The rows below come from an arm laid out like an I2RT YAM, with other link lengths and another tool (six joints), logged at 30 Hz.
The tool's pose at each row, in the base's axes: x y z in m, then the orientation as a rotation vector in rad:
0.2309, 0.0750, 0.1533, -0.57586, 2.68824, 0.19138
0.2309, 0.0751, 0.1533, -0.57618, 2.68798, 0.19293
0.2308, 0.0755, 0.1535, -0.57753, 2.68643, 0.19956
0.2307, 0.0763, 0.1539, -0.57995, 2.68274, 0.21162
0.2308, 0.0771, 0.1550, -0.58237, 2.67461, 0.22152
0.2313, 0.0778, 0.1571, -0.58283, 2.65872, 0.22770
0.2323, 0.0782, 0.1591, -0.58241, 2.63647, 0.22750
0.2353, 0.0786, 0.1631, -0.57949, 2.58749, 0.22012
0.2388, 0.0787, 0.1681, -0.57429, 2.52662, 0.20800
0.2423, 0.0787, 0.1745, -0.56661, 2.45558, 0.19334
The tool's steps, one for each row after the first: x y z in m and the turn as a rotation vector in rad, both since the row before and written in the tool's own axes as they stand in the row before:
0.0000, 0.0001, 0.0000, -0.00110, -0.00031, -0.00005
-0.0001, 0.0004, -0.0001, -0.00465, -0.00175, -0.00029
-0.0004, 0.0008, -0.0002, -0.00835, -0.00399, -0.00068
-0.0008, 0.0008, -0.0008, -0.00633, -0.00802, -0.00193
-0.0015, 0.0006, -0.0016, -0.00249, -0.01557, -0.00284
-0.0018, 0.0001, -0.0014, 0.00285, -0.02133, -0.00464
-0.0044, -0.0007, -0.0024, 0.01151, -0.04684, -0.01010
-0.0052, -0.0012, -0.0029, 0.01677, -0.05825, -0.01222
-0.0061, -0.0013, -0.0038, 0.02045, -0.06821, -0.01353

